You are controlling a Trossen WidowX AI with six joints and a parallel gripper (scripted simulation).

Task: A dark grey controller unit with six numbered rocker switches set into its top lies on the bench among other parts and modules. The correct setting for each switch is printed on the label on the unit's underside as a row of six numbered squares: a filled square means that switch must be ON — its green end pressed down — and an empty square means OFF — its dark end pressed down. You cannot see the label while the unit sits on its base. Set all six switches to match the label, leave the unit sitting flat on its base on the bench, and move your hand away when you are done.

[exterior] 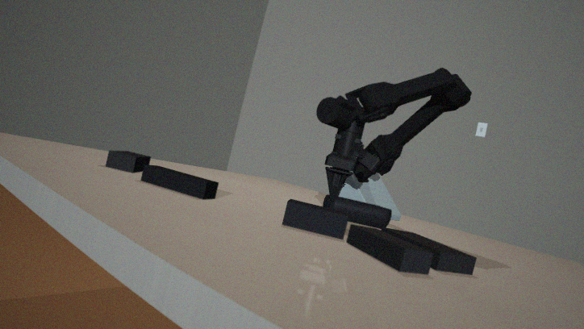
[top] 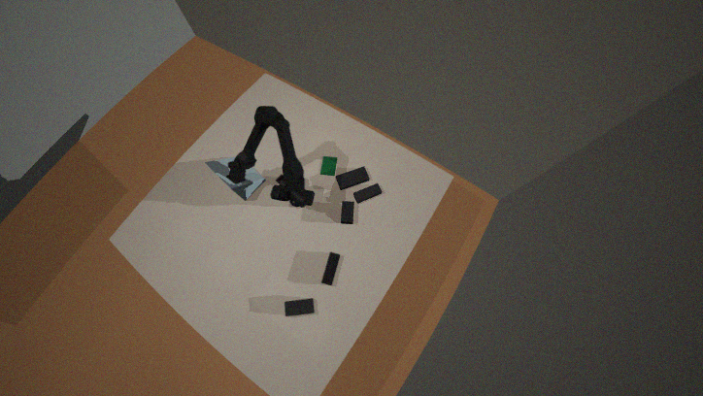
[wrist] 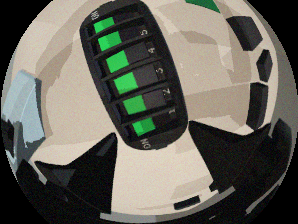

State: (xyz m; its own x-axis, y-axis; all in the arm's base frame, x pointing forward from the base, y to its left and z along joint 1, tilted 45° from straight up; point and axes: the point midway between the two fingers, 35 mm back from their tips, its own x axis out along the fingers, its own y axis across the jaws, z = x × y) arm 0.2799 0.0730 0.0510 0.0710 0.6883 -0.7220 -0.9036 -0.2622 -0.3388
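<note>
My gripper tip is 25 cm to the right of the green card and 4 cm above it. Also, from my gripper tip: module 23 cm ahead, 10 cm to the left, 2 cm below.
</note>
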